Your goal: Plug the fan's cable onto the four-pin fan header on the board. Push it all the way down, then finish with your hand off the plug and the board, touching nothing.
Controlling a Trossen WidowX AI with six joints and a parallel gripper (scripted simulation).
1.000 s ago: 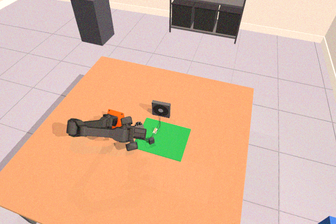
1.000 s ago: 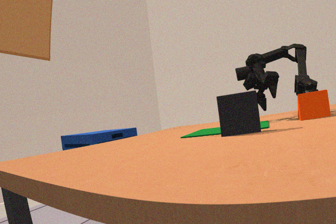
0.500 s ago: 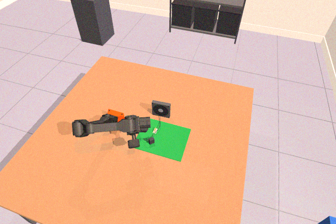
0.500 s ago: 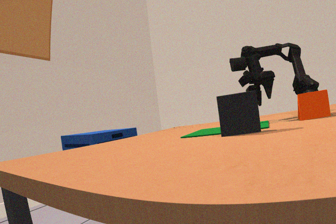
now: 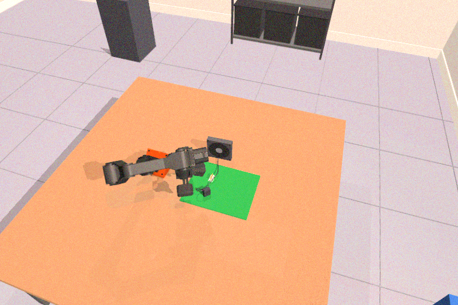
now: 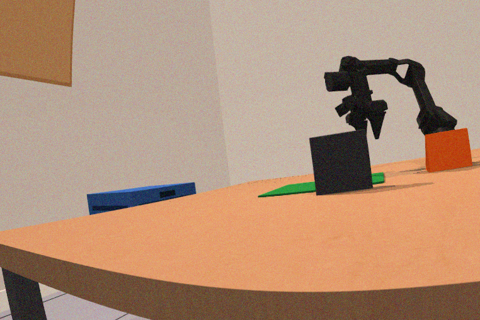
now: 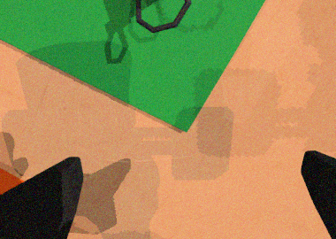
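Right now the four-pin header is 60 mm ahead of my gripper tip, 140 mm to the left of it and 100 mm below it. The rest, counted from my gripper tip: fan (50 mm ahead, 280 mm to the left, 40 mm below); then green board (120 mm ahead, 110 mm to the left, 110 mm below).
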